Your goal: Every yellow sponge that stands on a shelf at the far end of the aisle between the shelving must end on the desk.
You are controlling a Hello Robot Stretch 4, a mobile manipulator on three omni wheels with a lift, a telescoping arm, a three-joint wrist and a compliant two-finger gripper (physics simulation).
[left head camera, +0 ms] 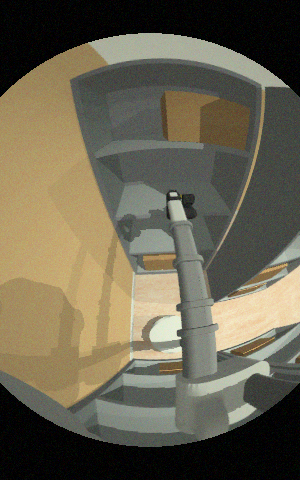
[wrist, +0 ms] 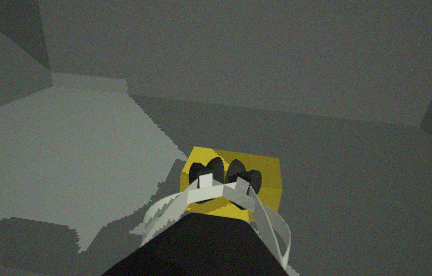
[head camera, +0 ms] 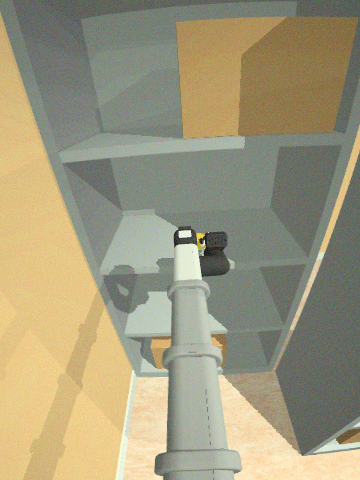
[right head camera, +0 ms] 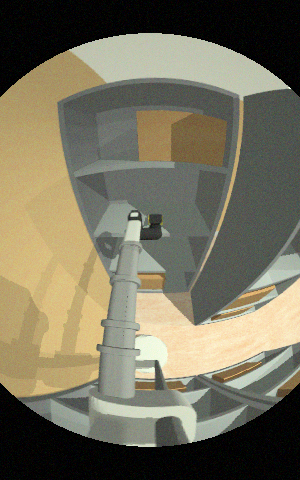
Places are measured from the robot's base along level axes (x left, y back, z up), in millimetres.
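Where they show: gripper, fingertip midpoint: (wrist: 225,173); robot's base, link origin: (left head camera: 169,333) (right head camera: 146,352).
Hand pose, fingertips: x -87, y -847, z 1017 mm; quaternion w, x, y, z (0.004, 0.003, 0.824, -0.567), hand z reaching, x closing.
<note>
Each offset is from my fingertips to the top centre of the thing. "*": to the spot under its first point. Level surfaces: height alone.
A yellow sponge @[* dx -43, dy -25, dz -9 mm] (wrist: 267,172) stands on a grey shelf board @[dz -54 mm] (wrist: 75,140) (head camera: 135,232) in the wrist view. In the head camera view, a small part of the sponge @[dx -7, dy -31, dz -9 mm] (head camera: 200,236) shows beside the black wrist. My gripper (wrist: 225,173) has its two black fingertips close together, in front of the sponge's near face. The sponge reaches out past both fingertips on the left and right, and is not between them. In the head camera views the fingertips are mostly hidden by the wrist. The desk does not show in these views.
A large brown box @[dx -150, dy -70, dz +674 mm] (head camera: 210,80) (left head camera: 182,117) (right head camera: 154,137) stands on the shelf above. Another box @[dx +109, dy -74, dz -698 mm] (head camera: 159,351) (right head camera: 152,281) is on the bottom shelf. A tan wall (head camera: 30,215) runs along the left, and a dark shelving side panel (head camera: 325,325) stands at the right.
</note>
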